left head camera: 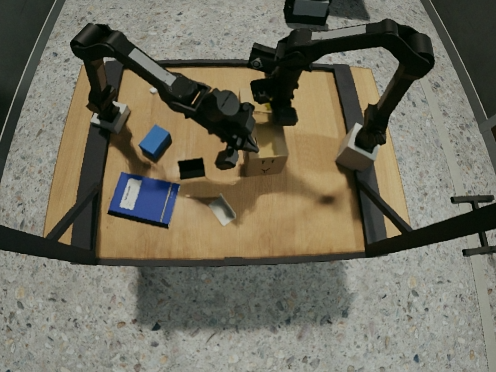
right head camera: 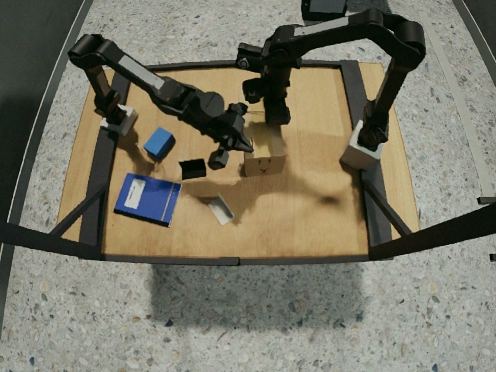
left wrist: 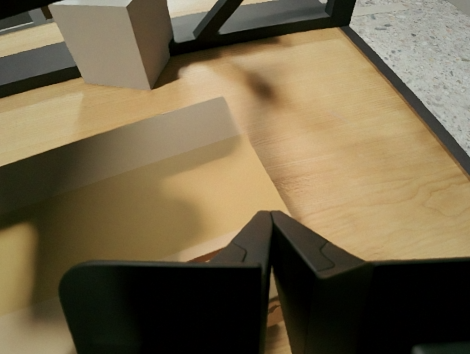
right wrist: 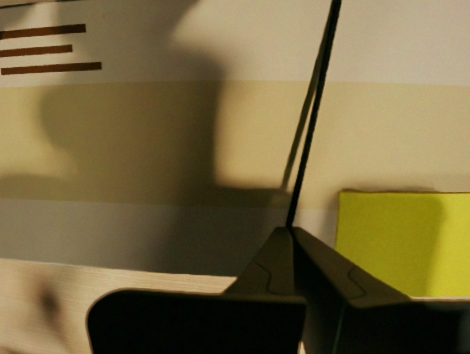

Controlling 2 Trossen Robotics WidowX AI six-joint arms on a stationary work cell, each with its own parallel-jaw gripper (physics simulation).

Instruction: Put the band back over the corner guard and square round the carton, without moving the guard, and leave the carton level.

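Where they show: left gripper, between the fingertips: (left head camera: 258, 151) (right head camera: 253, 151) (left wrist: 268, 221); right gripper, between the fingertips: (left head camera: 273, 113) (right wrist: 286, 238); left arm's base, origin of its link: (left head camera: 108, 113) (right head camera: 116, 116); right arm's base, origin of its link: (left head camera: 365, 141) (right head camera: 369, 139).
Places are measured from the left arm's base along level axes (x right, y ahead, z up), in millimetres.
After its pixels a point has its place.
The pale carton (left head camera: 266, 165) {x 43, y 569, z 48 mm} (right head camera: 264, 166) {x 43, y 570, z 39 mm} (left wrist: 220, 185) {x 23, y 559, z 104 mm} (right wrist: 380, 135) {x -111, y 495, z 104 mm} stands in the middle of the table. The thin black band (right wrist: 312, 122) {x -84, y 502, z 112 mm} crosses its top in the right wrist view, with its shadow apart from it near the gripper. The yellow-green corner guard (right wrist: 387, 240) {x -133, y 530, z 107 mm} sits at the carton's edge, to the right of the band in that view. My right gripper (right wrist: 286, 238) {x -95, y 543, z 114 mm} is shut on the band beside the guard. My left gripper (left head camera: 257, 149) {x 43, y 535, z 118 mm} (right head camera: 251, 149) {x 43, y 535, z 118 mm} (left wrist: 268, 221) {x 43, y 535, z 118 mm} is shut, with nothing visible between its fingertips, over the carton's near left part. The rest of the band is hidden.
A blue box (left head camera: 155, 142) {x 56, y 210, z 1 mm} (right head camera: 159, 142) {x 50, y 210, z 2 mm}, a black open holder (left head camera: 191, 168) {x 91, y 345, z -35 mm} (right head camera: 193, 169) {x 93, y 346, z -35 mm} and a blue book (left head camera: 150, 200) {x 232, y 262, z -31 mm} (right head camera: 152, 199) {x 232, y 259, z -31 mm} lie left of the carton. A white angled piece (left head camera: 221, 210) {x 192, y 479, z -35 mm} (right head camera: 220, 209) {x 190, y 478, z -36 mm} lies in front. Both arms reach in over the carton, close together.
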